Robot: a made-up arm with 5 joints.
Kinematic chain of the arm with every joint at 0, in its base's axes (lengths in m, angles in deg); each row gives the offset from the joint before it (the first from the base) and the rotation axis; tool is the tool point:
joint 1: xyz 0 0 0.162 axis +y
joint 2: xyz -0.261 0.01 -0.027 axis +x
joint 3: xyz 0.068 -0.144 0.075 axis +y
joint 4: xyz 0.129 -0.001 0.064 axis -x
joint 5: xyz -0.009 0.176 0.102 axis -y
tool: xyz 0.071 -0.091 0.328
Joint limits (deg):
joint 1: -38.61..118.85
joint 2: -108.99..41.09
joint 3: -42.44..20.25
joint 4: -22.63..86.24
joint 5: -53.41..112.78
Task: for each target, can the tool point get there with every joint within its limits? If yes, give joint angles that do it. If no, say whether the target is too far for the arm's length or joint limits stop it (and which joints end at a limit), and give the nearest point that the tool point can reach.
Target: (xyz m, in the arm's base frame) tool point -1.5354 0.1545 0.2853
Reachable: no: too far | nearest point -0.6912 0.0813 0.2583 | short by 0.848 m
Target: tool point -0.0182 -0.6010 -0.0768
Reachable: no: joint limits stop it (at a limit: joint 1, joint 2, joint 3, joint 4) | nearest point 0.0641 -0.4663 -0.0721 | short by 0.158 m
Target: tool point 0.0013 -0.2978 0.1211
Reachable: no: joint limits stop it (at a limit: joint 1, joint 2, joint 4, joint 5) | nearest point 0.0231 -0.3627 -0.1240 | short by 0.255 m
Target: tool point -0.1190 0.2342 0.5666
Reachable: yes | joints 66.52 -68.52 -6.02 25.94 89.43
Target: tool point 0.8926 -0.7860 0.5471
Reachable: no: too far | nearest point 0.5001 -0.4485 0.3819 | short by 0.543 m
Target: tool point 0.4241 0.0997 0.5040
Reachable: yes | joints 61.33 -11.79 -0.67 4.32 15.26
